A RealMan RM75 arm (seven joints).
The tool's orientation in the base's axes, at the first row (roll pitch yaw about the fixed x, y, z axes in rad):
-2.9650 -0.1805 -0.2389
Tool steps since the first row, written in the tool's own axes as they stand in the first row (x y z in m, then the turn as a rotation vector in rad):
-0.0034 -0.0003 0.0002 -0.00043 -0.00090 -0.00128
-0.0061 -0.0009 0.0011 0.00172 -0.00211 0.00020
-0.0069 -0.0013 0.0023 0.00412 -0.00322 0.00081
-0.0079 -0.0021 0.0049 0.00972 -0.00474 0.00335
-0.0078 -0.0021 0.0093 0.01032 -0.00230 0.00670
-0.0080 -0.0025 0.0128 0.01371 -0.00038 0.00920
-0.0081 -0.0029 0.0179 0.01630 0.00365 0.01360
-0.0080 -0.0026 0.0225 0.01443 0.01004 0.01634
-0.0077 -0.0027 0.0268 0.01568 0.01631 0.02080
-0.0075 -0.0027 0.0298 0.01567 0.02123 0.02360
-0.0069 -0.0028 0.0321 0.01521 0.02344 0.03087
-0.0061 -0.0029 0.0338 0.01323 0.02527 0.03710
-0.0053 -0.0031 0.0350 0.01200 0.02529 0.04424
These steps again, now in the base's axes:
-0.0031 0.0011 -0.0008 -0.00050 0.00080 0.00132
-0.0054 0.0024 -0.0020 0.00211 0.00166 0.00048
-0.0058 0.0032 -0.0032 0.00476 0.00225 0.00051
-0.0061 0.0045 -0.0058 0.01096 0.00274 -0.00068
-0.0050 0.0050 -0.0100 0.01176 0.00068 -0.00424
-0.0044 0.0059 -0.0134 0.01514 -0.00164 -0.00638
-0.0033 0.0070 -0.0183 0.01774 -0.00556 -0.01088
-0.0023 0.0073 -0.0228 0.01525 -0.01093 -0.01497
-0.0011 0.0078 -0.0269 0.01612 -0.01669 -0.02015
-0.0003 0.0082 -0.0297 0.01572 -0.02107 -0.02371
0.0008 0.0084 -0.0318 0.01638 -0.02216 -0.03122
0.0020 0.0086 -0.0333 0.01545 -0.02266 -0.03792
0.0030 0.0087 -0.0343 0.01579 -0.02147 -0.04506

